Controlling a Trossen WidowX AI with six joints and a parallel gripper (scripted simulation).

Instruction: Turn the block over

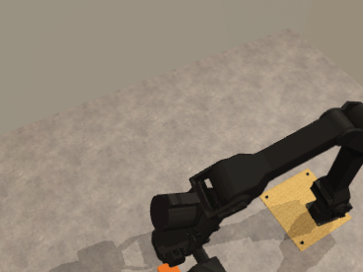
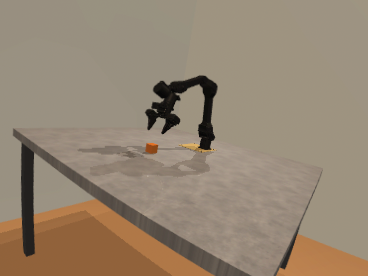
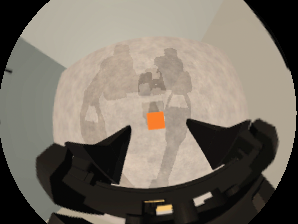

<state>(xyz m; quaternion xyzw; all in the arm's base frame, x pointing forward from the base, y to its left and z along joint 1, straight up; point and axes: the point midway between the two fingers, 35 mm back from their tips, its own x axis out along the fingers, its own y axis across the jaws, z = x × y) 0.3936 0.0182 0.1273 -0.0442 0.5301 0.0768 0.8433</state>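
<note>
The orange block lies 80 mm below my gripper tip.
</note>
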